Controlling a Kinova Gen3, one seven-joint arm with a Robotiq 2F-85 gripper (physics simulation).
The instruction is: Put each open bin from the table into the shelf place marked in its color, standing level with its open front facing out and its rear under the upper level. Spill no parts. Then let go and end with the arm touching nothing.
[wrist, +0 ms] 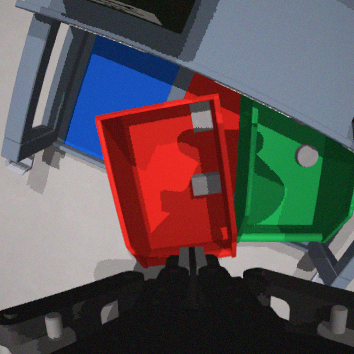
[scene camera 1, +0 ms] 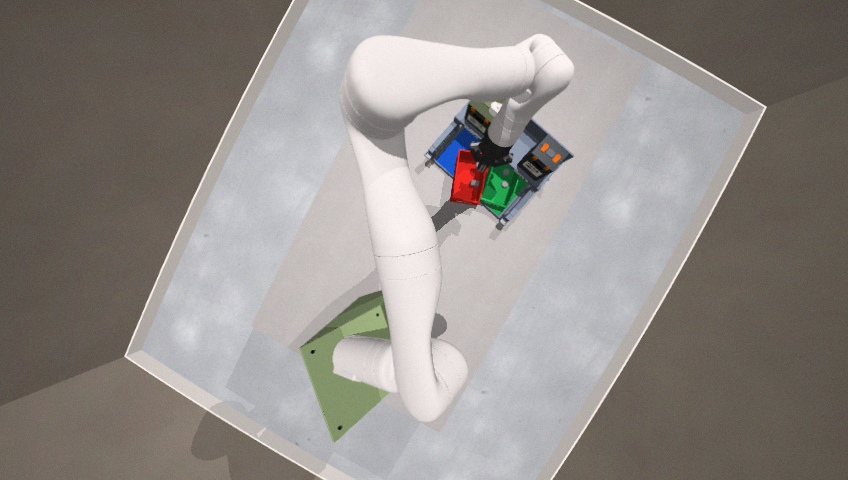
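Where they show: gripper, between the fingertips: (wrist: 191, 262) (scene camera 1: 480, 169); arm's base, origin of its link: (scene camera 1: 350, 354).
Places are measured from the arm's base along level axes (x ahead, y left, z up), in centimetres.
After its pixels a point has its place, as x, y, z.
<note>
A red bin (scene camera 1: 468, 183) {55.1, -23.0, -32.6} (wrist: 168, 182) {55.7, -21.0, -32.6} lies skewed at the shelf's front, partly over the blue marked place (scene camera 1: 453, 152) {65.8, -15.0, -33.7} (wrist: 119, 95) {65.7, -16.8, -33.7} and the red marked place (wrist: 211, 86) {65.5, -26.7, -33.7}. Its far end stops just short of the upper level (wrist: 281, 53) {67.7, -31.5, -24.2} (scene camera 1: 523, 143) {70.1, -37.5, -24.1}. Two grey cubes (wrist: 201, 116) {62.7, -25.3, -31.8} (wrist: 206, 183) {55.7, -25.2, -31.3} lie inside it. A green bin (scene camera 1: 500, 190) {55.0, -35.3, -32.9} (wrist: 291, 189) {53.5, -34.8, -32.8} stands on the right of the shelf with a grey round part (wrist: 306, 155) {57.6, -36.1, -32.0} in it. My gripper (scene camera 1: 481, 166) {56.4, -24.2, -17.0} (wrist: 191, 262) {56.4, -24.2, -17.0} is shut and empty, above the red bin's near wall.
The grey shelf has a side frame (wrist: 21, 116) {65.6, -9.6, -25.9} on the left. Dark boxes with orange parts (scene camera 1: 541, 159) {61.3, -40.0, -12.2} stand on its upper level. The arm's green base plate (scene camera 1: 336, 395) {-7.6, 0.2, 4.8} is at the table's front left.
</note>
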